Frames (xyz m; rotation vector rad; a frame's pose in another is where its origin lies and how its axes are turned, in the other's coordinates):
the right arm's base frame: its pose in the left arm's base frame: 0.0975 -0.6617 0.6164 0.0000 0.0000 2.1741
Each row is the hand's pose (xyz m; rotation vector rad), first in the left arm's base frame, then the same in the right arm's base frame.
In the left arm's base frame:
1: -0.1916 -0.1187 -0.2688 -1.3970 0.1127 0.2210
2: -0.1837 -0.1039 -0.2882 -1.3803 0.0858 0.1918
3: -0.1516 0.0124 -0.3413 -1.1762 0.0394 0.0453
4: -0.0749 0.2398 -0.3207 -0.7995 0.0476 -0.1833
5: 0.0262 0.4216 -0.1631 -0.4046 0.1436 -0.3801
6: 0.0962 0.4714 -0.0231 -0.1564 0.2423 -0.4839
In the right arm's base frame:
1: 0.6112 -0.0700 -0.8852 -0.6264 1.4682 -1.5492
2: 0.6189 -0.0849 -0.9046 -0.6488 1.4464 -1.5864
3: 0.6964 -0.1773 -0.9577 -0.6094 1.2608 -1.8323
4: 0.8402 -0.3695 -0.9371 -0.4156 0.9201 -2.2122
5: 0.9325 -0.5559 -0.7795 -0.0807 0.5619 -2.5103
6: 0.9338 -0.6418 -0.6395 0.1919 0.3400 -2.6376

